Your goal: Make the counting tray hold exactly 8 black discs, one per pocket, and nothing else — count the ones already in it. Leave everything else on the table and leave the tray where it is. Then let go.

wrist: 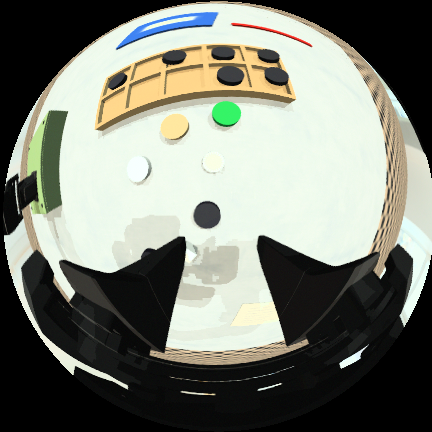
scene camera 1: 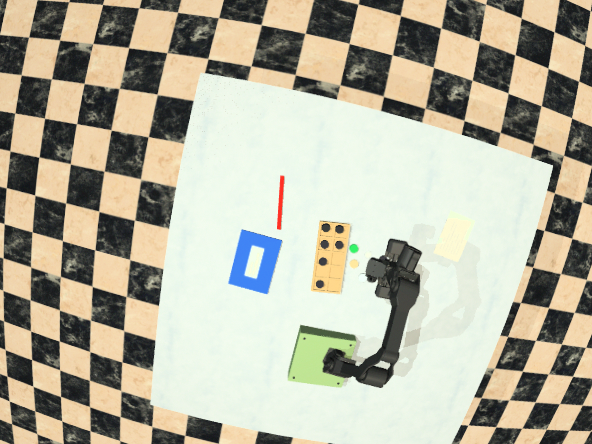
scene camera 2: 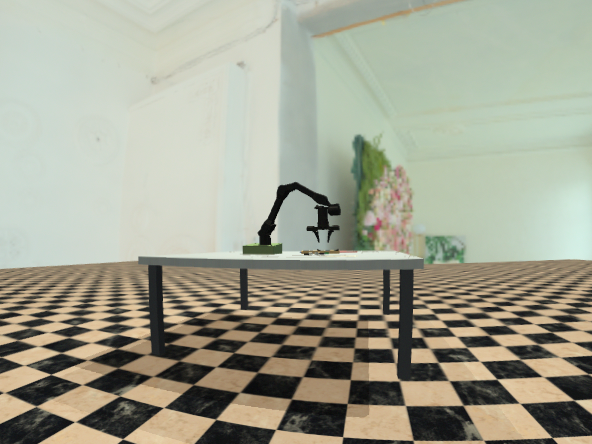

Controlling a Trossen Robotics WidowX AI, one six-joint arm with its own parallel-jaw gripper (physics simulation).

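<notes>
The tan counting tray (scene camera 1: 336, 272) (wrist: 185, 80) has two rows of pockets. In the wrist view its far row holds black discs (wrist: 223, 52) except in the second pocket from the left. Its near row holds a black disc (wrist: 230, 75) and another black disc (wrist: 276, 76) in the two right pockets; the three left pockets are empty. A loose black disc (wrist: 207, 215) lies flat on the table, just beyond the fingertips in the wrist view. Another black disc (wrist: 149, 253) is mostly hidden behind the left finger. My gripper (scene camera 2: 324, 242) (wrist: 221, 241) is open, empty and above the table.
Between tray and gripper lie a green disc (scene camera 1: 354, 248) (wrist: 226, 113), a tan disc (scene camera 1: 354, 263) (wrist: 174, 126), a white disc (wrist: 138, 169) and a cream disc (wrist: 213, 162). A small pale block (wrist: 191, 254), blue frame (scene camera 1: 237, 265), red strip (scene camera 1: 281, 202) and cream card (scene camera 1: 454, 237) also show.
</notes>
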